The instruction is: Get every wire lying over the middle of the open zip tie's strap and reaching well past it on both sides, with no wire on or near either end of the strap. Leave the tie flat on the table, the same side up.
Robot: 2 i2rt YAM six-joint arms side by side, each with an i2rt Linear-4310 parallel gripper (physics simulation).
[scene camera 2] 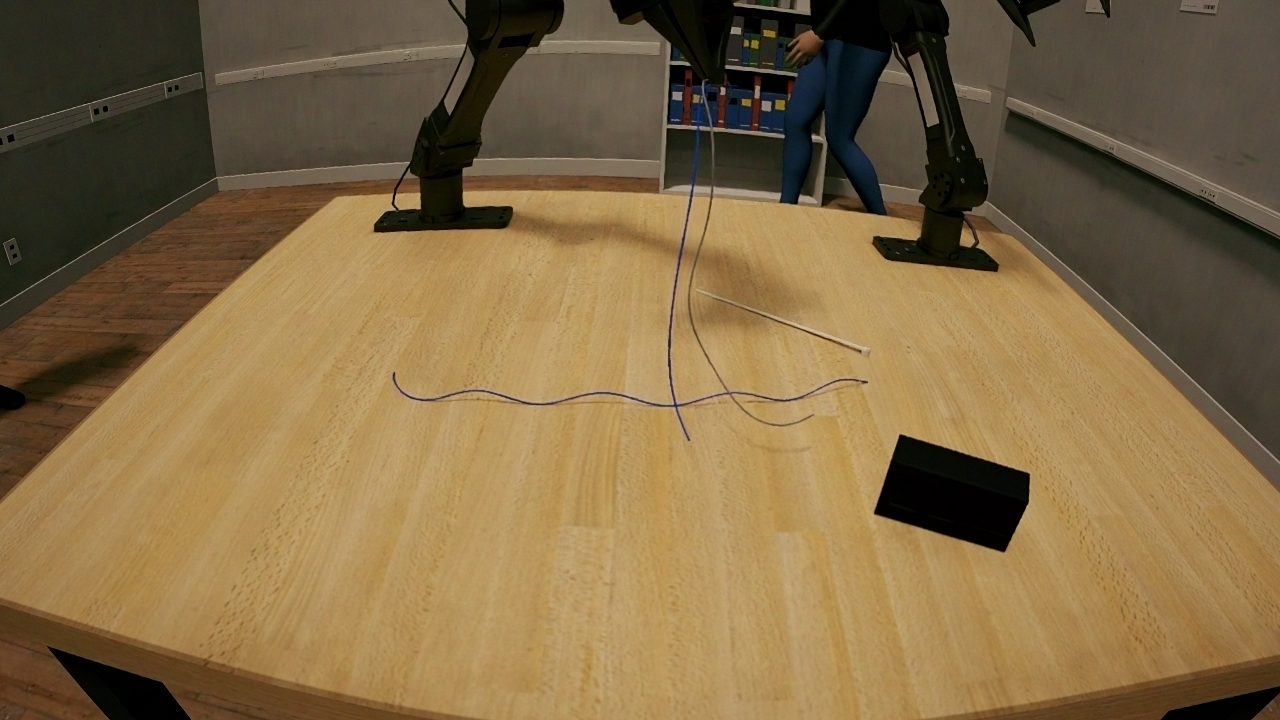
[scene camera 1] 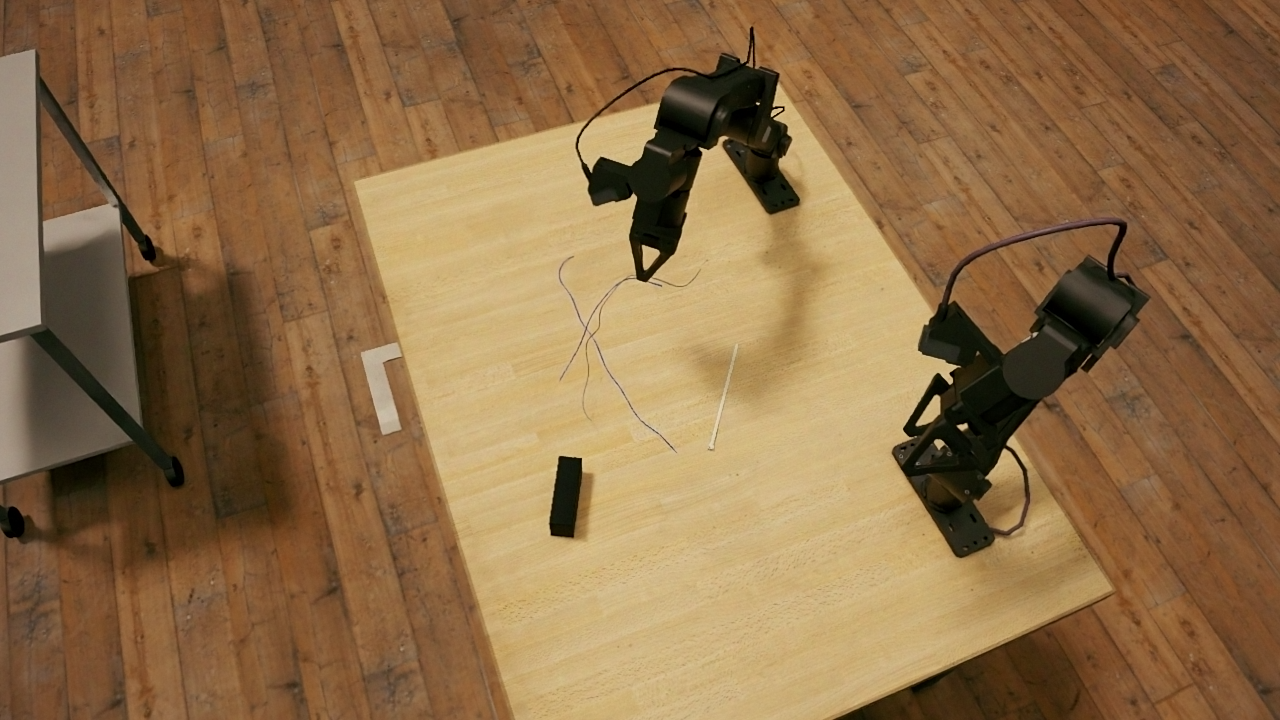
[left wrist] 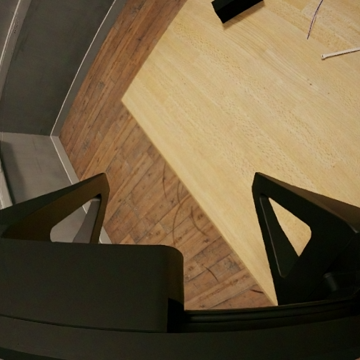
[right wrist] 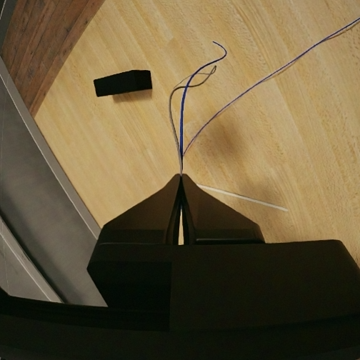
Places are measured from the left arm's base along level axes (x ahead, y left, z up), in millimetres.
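Pixels of known places: left gripper, fingertip midpoint: (scene camera 2: pixel 1069 29) (scene camera 1: pixel 905 452); right gripper, fingertip midpoint: (scene camera 2: pixel 716 86) (scene camera 1: pixel 641 280); left arm's base, origin of the base link: (scene camera 2: pixel 936 257) (scene camera 1: pixel 941 495); right arm's base, origin of the base link: (scene camera 2: pixel 442 221) (scene camera 1: pixel 759 173).
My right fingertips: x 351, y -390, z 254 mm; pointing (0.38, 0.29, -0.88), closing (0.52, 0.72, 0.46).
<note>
Ahead of a thing's pixels: the offset from my right fingertips to its top centre. "*": to the spot under its first point.
The white zip tie {* dx -112, dy +99, dz -251 mm} (scene camera 1: pixel 723 396) (scene camera 2: pixel 780 319) (left wrist: pixel 342 53) (right wrist: pixel 245 198) lies flat, with no wire lying on it. A blue wire (scene camera 1: pixel 623 396) (scene camera 2: pixel 601 392) (left wrist: pixel 313 20) (right wrist: pixel 315 46) lies wavy on the table; one end is close beside the tie's head. My right gripper (scene camera 1: pixel 644 277) (scene camera 2: pixel 713 78) (right wrist: pixel 180 181) is shut on a second blue wire (scene camera 2: pixel 673 295) (right wrist: pixel 182 115) and a grey wire (scene camera 2: pixel 691 304) (right wrist: pixel 171 107), raised above the table. Both hang down, crossing the table wire in scene camera 2. My left gripper (scene camera 1: pixel 904 452) (scene camera 2: pixel 1070 30) (left wrist: pixel 180 180) is open and empty, far from the tie.
A black block {dx +192, dy +173, dz -204 mm} (scene camera 1: pixel 565 497) (scene camera 2: pixel 953 490) (left wrist: pixel 235 9) (right wrist: pixel 122 83) stands on the table near the tie's head side. A white trolley (scene camera 1: pixel 17 197) stands off the table at the left of scene camera 1. A person (scene camera 2: pixel 841 116) stands behind the table.
</note>
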